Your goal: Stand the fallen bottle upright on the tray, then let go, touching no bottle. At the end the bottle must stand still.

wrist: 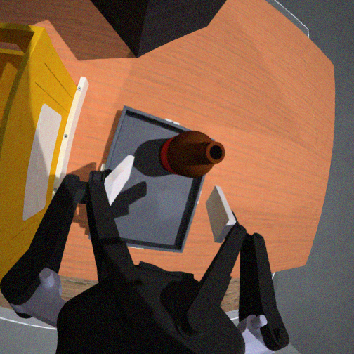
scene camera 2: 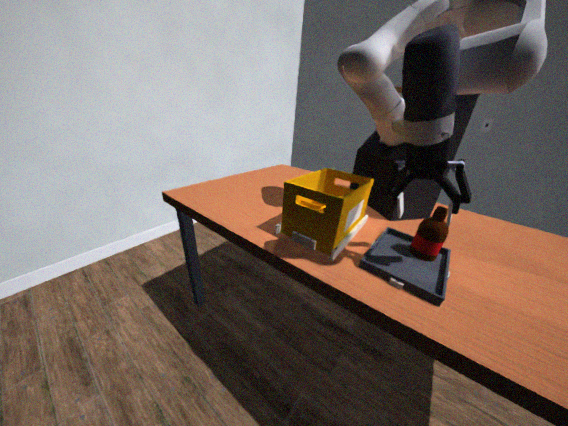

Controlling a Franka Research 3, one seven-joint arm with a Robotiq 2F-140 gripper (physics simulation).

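The brown bottle with a red band (scene camera 2: 431,234) (wrist: 187,152) stands upright, as far as the views show, near one edge of the dark grey tray (scene camera 2: 410,275) (wrist: 165,225). Its neck points up, and its open mouth faces the camera in the wrist view. My gripper (scene camera 2: 425,207) (wrist: 171,181) is open and empty above the tray, with its fingers pointing down. In the wrist view both fingertips show apart from the bottle, which lies beyond them. In the scene view one fingertip shows partly behind the bottle's neck.
A yellow crate (scene camera 2: 315,220) (wrist: 50,90) stands beside the tray on the wooden table (scene camera 2: 500,280) (wrist: 270,125), with a pale strip along its base. A small dark thing (scene camera 2: 355,186) shows at the crate's far side. The dark robot pedestal (scene camera 2: 377,175) (wrist: 160,20) rises behind the table.
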